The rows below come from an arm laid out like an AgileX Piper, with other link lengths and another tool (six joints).
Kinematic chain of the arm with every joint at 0, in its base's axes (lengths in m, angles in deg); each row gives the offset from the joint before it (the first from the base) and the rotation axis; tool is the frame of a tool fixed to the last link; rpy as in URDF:
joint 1: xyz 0 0 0.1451 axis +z
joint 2: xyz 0 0 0 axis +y
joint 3: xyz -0.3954 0 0.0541 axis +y
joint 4: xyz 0.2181 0 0.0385 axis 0.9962 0 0.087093
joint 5: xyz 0 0 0 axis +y
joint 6: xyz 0.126 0 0.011 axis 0.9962 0 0.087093
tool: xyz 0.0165 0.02 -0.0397 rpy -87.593 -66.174 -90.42
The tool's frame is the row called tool.
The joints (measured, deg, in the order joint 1, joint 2, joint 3, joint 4, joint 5, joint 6), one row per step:
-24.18, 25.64, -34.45, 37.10, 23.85, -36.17
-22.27, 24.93, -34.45, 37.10, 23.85, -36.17
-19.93, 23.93, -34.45, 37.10, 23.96, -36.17
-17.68, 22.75, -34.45, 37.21, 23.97, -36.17
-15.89, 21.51, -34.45, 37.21, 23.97, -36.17
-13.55, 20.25, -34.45, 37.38, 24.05, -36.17
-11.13, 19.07, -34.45, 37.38, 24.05, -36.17
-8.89, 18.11, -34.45, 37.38, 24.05, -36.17
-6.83, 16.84, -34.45, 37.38, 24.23, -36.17
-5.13, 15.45, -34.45, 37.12, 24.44, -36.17
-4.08, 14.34, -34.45, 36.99, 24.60, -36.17
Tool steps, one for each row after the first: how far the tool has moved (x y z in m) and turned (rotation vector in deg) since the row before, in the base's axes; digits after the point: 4 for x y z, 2 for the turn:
-0.0043, 0.0019, 0.0000, -0.28, -0.65, 1.91
-0.0060, 0.0023, -0.0003, -0.34, -0.84, 2.40
-0.0066, 0.0021, -0.0001, -0.28, -1.14, 2.29
-0.0066, 0.0016, -0.0003, -0.36, -1.19, 1.79
-0.0073, 0.0015, -0.0004, -0.16, -1.19, 2.44
-0.0071, 0.0006, -0.0005, -0.25, -1.15, 2.42
-0.0061, 0.0000, -0.0005, -0.17, -0.95, 2.24
-0.0074, 0.0001, -0.0011, -0.19, -1.11, 2.16
-0.0074, -0.0005, -0.0016, -0.41, -1.19, 1.71
-0.0056, -0.0003, -0.0013, -0.24, -0.97, 1.08

